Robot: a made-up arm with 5 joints.
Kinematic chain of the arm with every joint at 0, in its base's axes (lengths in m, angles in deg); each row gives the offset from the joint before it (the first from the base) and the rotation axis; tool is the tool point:
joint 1: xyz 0 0 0.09 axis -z
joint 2: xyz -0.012 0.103 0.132 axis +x
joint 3: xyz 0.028 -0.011 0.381 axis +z
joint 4: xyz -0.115 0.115 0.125 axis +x
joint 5: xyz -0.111 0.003 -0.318 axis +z
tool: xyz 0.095 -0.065 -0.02
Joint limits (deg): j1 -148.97..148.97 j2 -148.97..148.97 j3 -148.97..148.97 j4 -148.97..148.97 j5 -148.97..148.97
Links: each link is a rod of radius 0.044 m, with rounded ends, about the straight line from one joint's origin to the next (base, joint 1, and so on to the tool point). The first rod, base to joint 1, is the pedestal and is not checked.
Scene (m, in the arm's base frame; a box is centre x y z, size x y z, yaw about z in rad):
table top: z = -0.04
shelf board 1: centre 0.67 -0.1 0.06 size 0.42 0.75 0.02 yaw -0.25
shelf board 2: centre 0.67 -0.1 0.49 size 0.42 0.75 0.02 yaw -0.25
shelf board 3: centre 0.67 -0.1 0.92 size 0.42 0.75 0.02 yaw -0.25
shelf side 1: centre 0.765 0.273 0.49 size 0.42 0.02 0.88 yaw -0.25
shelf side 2: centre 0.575 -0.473 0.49 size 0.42 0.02 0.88 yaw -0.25
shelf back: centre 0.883 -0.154 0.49 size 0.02 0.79 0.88 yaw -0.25
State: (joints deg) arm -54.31 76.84 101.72 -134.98 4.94
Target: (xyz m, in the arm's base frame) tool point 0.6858 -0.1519 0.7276
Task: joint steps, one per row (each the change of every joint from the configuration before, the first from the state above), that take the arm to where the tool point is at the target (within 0.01 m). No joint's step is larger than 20 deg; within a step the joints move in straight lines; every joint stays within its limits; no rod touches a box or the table.
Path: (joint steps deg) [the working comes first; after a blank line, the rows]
Joints at the target: 85.73 -50.37 135.58 -124.45 -10.03
Straight joint move there: touches shelf board 2, shelf board 3, shelf side 2.

1: 9.73 -4.11 -3.26 18.15 6.39
2: 9.73 -4.11 -3.26 18.15 6.40
3: 9.73 -4.11 -3.27 18.15 6.39
4: 9.73 -4.12 -3.26 18.15 6.40
5: 12.23 -17.30 -1.60 -2.84 -5.06
6: 12.23 -17.31 -1.60 -2.83 -5.05
7: 12.24 -17.30 -1.60 -2.84 -5.05
8: 12.23 -17.31 -1.59 -2.84 -5.05
9: 12.23 -17.31 -1.60 -2.84 -5.06
10: 13.32 -8.07 18.30 -15.96 -5.09
11: 13.32 -8.08 18.30 -15.96 -5.09
12: 13.32 -8.08 18.30 -15.96 -5.10

